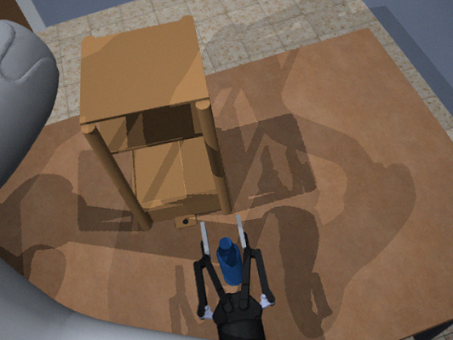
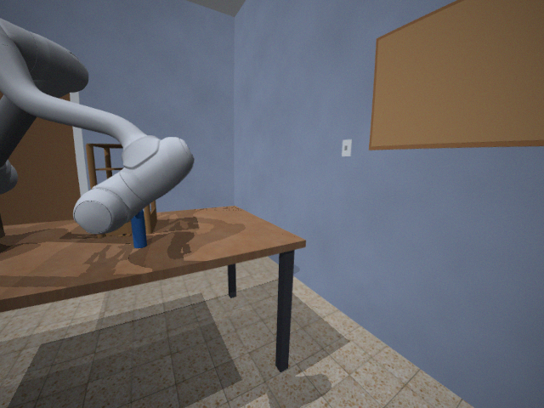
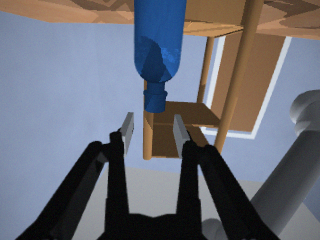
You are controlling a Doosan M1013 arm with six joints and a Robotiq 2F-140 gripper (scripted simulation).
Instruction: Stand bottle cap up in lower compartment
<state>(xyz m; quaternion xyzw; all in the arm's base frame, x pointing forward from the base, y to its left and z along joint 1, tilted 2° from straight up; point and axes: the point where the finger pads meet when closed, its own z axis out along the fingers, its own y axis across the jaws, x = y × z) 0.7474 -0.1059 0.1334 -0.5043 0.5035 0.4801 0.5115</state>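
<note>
My hand is 10 cm above the blue bottle. The rest, counted from my hand: wooden shelving unit (28 cm to the left, 8 cm behind, 2 cm below).
</note>
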